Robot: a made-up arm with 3 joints. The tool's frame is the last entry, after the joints. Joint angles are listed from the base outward.
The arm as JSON. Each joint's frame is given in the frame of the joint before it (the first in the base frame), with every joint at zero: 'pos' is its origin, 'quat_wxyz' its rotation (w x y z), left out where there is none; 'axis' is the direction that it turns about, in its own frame. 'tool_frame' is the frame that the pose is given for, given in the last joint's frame.
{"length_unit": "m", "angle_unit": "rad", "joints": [
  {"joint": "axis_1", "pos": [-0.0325, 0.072, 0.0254], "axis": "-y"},
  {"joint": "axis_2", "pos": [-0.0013, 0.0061, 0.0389], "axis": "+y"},
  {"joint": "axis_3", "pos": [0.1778, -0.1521, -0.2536], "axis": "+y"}
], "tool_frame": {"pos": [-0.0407, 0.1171, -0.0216], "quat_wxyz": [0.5, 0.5, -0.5, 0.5]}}
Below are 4 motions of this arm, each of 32 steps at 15 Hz.
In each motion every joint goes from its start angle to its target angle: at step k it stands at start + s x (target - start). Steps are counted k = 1, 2, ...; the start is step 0. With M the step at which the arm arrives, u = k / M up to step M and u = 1 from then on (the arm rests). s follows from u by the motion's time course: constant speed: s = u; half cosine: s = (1 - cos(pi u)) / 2; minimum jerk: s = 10 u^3 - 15 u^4 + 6 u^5.
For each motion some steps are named. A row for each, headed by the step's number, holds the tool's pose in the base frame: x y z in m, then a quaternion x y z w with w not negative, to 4 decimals.
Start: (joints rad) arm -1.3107 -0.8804 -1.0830
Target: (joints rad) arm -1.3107 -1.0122 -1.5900
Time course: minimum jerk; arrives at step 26
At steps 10, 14, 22, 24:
10: 0.0611 0.0431 -0.3103 0.2531 -0.6603 0.6603 0.2531
14: 0.0804 0.0431 -0.3089 0.1930 -0.6803 0.6803 0.1930
22: 0.1077 0.0431 -0.3036 0.1048 -0.6993 0.6993 0.1048
24: 0.1094 0.0431 -0.3032 0.0993 -0.7001 0.7001 0.0993

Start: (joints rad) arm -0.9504 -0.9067 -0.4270
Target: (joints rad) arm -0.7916 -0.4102 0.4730
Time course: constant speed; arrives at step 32
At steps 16, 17, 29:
16: 0.0721 0.0431 -0.2455 0.5553 -0.4378 0.4378 0.5553
17: 0.0685 0.0431 -0.2448 0.5636 -0.4270 0.4270 0.5636
29: 0.0302 0.0431 -0.2345 0.6467 -0.2859 0.2859 0.6467

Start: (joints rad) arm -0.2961 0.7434 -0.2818
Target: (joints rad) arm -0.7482 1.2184 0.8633
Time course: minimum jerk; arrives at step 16
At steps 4, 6, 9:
4: -0.2164 0.0431 -0.1842 0.6757 -0.2085 0.2085 0.6757
6: -0.2441 0.0431 -0.1445 0.7019 -0.0856 0.0856 0.7019
9: -0.2741 0.0431 -0.0628 0.6882 0.1623 -0.1623 0.6882

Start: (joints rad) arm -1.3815 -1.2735 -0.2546
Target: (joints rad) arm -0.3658 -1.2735 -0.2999
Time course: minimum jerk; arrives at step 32
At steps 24, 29, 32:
24: 0.2906 0.0431 -0.0338 0.1657 -0.6874 0.6874 0.1657
29: 0.2950 0.0431 -0.0019 0.1303 -0.6950 0.6950 0.1303
32: 0.2952 0.0431 0.0005 0.1277 -0.6955 0.6955 0.1277

